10 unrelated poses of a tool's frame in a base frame.
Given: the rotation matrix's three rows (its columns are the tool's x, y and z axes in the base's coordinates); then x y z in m. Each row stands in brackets.
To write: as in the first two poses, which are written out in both.
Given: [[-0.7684 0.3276 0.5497], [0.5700 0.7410 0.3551], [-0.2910 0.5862 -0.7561]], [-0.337 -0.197 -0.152]
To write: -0.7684 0.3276 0.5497 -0.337; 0.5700 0.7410 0.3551 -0.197; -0.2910 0.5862 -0.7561 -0.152; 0 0 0 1
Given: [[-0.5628 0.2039 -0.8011], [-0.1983 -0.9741 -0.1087], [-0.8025 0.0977 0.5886]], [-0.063 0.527 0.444]
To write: -0.5628 0.2039 -0.8011 -0.063; -0.1983 -0.9741 -0.1087 0.527; -0.8025 0.0977 0.5886 0.444; 0 0 0 1
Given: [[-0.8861 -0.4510 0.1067], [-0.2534 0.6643 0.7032], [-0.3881 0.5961 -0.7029]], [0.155 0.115 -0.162]
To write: -0.8861 -0.4510 0.1067 0.155; -0.2534 0.6643 0.7032 0.115; -0.3881 0.5961 -0.7029 -0.162; 0 0 0 1
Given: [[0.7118 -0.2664 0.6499], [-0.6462 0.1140 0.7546], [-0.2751 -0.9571 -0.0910]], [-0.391 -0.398 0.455]
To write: 0.7118 -0.2664 0.6499 -0.391; -0.6462 0.1140 0.7546 -0.398; -0.2751 -0.9571 -0.0910 0.455; 0 0 0 1
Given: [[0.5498 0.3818 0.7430], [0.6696 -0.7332 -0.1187], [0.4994 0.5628 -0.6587]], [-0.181 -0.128 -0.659]
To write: 0.5498 0.3818 0.7430 -0.181; 0.6696 -0.7332 -0.1187 -0.128; 0.4994 0.5628 -0.6587 -0.659; 0 0 0 1
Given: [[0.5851 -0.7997 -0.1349], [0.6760 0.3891 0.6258], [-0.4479 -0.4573 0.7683]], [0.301 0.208 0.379]
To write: 0.5851 -0.7997 -0.1349 0.301; 0.6760 0.3891 0.6258 0.208; -0.4479 -0.4573 0.7683 0.379; 0 0 0 1
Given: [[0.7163 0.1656 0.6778], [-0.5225 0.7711 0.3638], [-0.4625 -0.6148 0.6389]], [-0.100 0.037 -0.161]
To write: 0.7163 0.1656 0.6778 -0.100; -0.5225 0.7711 0.3638 0.037; -0.4625 -0.6148 0.6389 -0.161; 0 0 0 1
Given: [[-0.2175 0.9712 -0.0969], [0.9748 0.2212 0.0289], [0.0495 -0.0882 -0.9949]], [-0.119 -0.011 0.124]
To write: -0.2175 0.9712 -0.0969 -0.119; 0.9748 0.2212 0.0289 -0.011; 0.0495 -0.0882 -0.9949 0.124; 0 0 0 1
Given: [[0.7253 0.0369 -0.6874], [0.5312 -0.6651 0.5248], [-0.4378 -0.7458 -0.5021]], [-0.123 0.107 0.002]
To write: 0.7253 0.0369 -0.6874 -0.123; 0.5312 -0.6651 0.5248 0.107; -0.4378 -0.7458 -0.5021 0.002; 0 0 0 1
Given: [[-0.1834 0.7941 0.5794], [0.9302 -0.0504 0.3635], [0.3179 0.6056 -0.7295]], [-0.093 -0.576 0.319]
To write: -0.1834 0.7941 0.5794 -0.093; 0.9302 -0.0504 0.3635 -0.576; 0.3179 0.6056 -0.7295 0.319; 0 0 0 1
